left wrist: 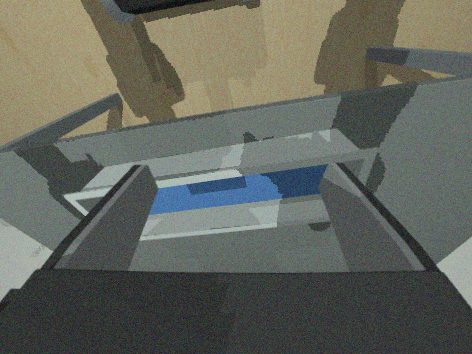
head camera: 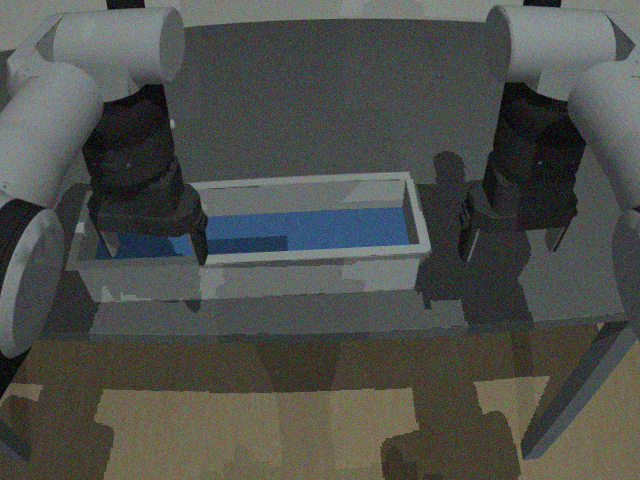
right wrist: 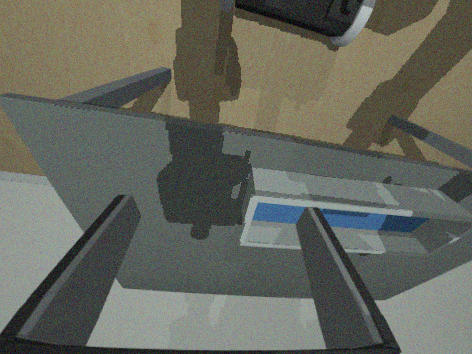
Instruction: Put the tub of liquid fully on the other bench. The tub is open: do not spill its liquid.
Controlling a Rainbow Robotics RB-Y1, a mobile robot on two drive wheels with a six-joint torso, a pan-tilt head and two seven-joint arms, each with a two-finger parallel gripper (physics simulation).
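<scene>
A long white open tub (head camera: 310, 273) (left wrist: 190, 176) (right wrist: 330, 204) stands upright near the front edge of a grey bench (head camera: 336, 103) (left wrist: 390, 210) (right wrist: 135, 150). Blue liquid (head camera: 320, 227) (left wrist: 215, 195) (right wrist: 345, 218) lies inside it, partly in shadow. My left gripper (head camera: 157, 253) (left wrist: 237, 176) is open and empty, above the left part of the tub. My right gripper (head camera: 509, 250) (right wrist: 221, 211) is open and empty, beyond the tub's right end, above the bench. The left gripper hides part of the tub's left end in the head camera.
The bench's slanting leg (head camera: 573, 392) (right wrist: 125, 90) shows at the front right in the head camera. The wooden floor (head camera: 248, 423) (left wrist: 215, 50) (right wrist: 295, 80) lies in front of the bench. Part of the robot's dark base (right wrist: 305, 15) shows in the right wrist view. A second bench cannot be made out.
</scene>
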